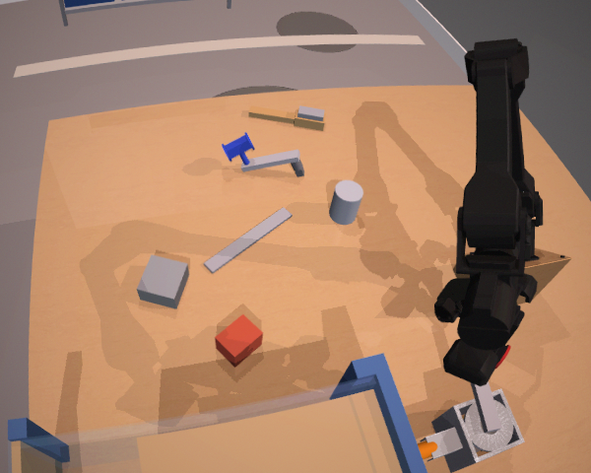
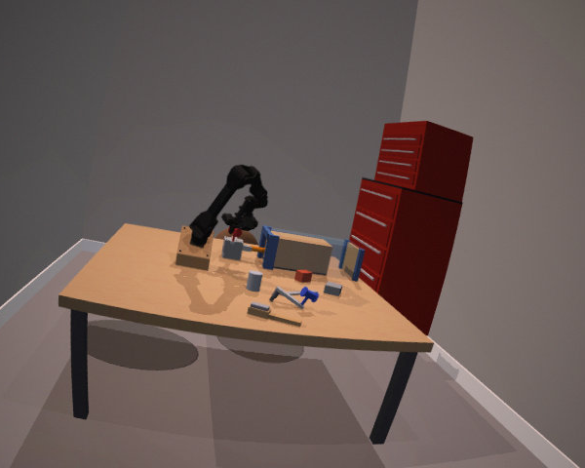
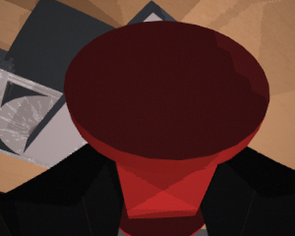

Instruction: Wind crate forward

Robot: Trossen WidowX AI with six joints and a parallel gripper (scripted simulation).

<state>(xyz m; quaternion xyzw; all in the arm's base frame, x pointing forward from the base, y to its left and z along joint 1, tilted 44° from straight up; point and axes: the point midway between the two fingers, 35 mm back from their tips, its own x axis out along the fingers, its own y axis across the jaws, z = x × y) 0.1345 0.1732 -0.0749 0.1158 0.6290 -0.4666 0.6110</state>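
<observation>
My gripper tip is 3 cm to the right of the red-gripped winch handle, 3 cm above it and 1 cm short of it. Round my gripper tip: blue steel frame: 17 cm ahead, 11 cm to the left, 2 cm below; red knob: 1 cm to the right, 1 cm ahead; grey winch: 10 cm below, 8 cm to the left, 1 cm behind.
</observation>
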